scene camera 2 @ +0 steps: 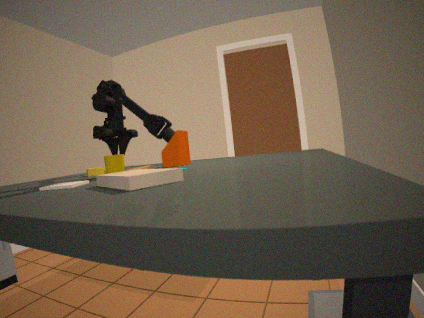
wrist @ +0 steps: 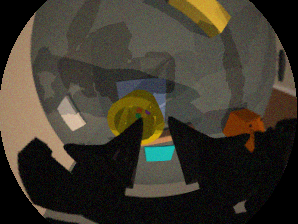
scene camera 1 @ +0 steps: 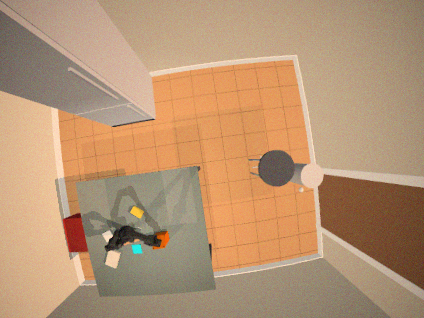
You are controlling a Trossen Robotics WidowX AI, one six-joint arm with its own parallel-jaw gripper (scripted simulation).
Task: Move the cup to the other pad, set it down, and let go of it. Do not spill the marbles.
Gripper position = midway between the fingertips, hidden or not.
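Observation:
Visible to me: my gripper (scene camera 2: 118,158), the same gripper (wrist: 155,120) also in the wrist view; a yellow cup (wrist: 123,113); a thick white slab (scene camera 2: 129,180).

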